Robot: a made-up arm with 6 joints.
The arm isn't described. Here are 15 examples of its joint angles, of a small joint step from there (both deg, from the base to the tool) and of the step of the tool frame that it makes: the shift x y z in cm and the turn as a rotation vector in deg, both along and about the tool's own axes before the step.
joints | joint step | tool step
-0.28 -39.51 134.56 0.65 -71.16 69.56 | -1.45 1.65 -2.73 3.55 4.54 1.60 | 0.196 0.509 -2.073 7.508 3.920 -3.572
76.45 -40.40 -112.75 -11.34 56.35 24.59 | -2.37 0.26 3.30 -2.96 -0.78 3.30 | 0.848 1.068 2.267 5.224 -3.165 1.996
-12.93 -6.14 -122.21 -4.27 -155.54 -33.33 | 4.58 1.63 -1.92 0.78 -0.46 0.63 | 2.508 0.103 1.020 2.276 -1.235 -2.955
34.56 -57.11 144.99 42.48 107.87 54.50 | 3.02 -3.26 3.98 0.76 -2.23 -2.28 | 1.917 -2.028 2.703 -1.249 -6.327 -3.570
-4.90 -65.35 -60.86 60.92 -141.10 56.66 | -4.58 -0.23 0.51 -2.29 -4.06 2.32 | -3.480 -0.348 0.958 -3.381 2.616 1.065
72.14 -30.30 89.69 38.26 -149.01 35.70 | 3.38 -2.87 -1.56 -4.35 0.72 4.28 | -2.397 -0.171 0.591 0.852 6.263 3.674
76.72 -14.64 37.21 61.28 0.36 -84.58 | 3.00 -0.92 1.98 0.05 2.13 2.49 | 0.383 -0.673 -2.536 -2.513 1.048 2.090
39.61 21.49 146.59 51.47 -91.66 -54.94 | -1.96 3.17 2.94 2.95 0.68 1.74 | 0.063 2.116 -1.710 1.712 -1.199 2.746
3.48 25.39 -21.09 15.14 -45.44 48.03 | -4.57 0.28 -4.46 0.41 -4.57 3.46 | -1.562 1.848 -3.462 8.147 0.880 -0.363
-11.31 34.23 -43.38 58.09 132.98 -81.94 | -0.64 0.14 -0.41 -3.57 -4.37 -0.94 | 0.078 -1.250 0.805 2.140 -3.811 -4.788
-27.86 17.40 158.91 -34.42 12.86 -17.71 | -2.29 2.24 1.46 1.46 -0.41 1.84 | 0.586 1.509 0.377 0.902 -0.633 -0.453
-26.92 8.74 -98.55 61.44 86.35 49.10 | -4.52 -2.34 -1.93 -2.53 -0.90 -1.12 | -0.606 0.067 0.840 -2.122 4.966 4.981
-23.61 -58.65 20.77 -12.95 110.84 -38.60 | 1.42 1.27 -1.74 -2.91 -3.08 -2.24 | -0.495 0.096 2.064 1.365 -5.250 -0.592
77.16 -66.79 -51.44 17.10 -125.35 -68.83 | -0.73 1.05 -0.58 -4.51 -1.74 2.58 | 0.357 -0.209 0.761 0.519 -3.109 0.225
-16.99 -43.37 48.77 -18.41 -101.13 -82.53 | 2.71 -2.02 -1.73 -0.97 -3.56 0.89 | -0.791 -0.293 -0.315 -0.292 -4.138 -2.466
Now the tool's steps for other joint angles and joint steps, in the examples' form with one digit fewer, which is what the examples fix.
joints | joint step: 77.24 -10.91 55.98 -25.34 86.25 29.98 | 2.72 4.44 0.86 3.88 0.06 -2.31
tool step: -0.08 3.52 1.97 -8.29 -2.21 1.49
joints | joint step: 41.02 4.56 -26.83 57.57 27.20 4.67 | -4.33 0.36 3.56 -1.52 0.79 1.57
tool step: 1.71 1.48 -1.79 1.49 1.29 0.98
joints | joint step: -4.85 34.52 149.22 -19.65 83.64 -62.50 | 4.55 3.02 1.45 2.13 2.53 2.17
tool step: 1.93 0.63 1.49 1.10 -4.14 0.24
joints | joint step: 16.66 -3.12 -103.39 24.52 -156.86 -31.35 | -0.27 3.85 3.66 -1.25 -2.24 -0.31
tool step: -0.17 0.86 2.00 5.71 -4.89 -0.87
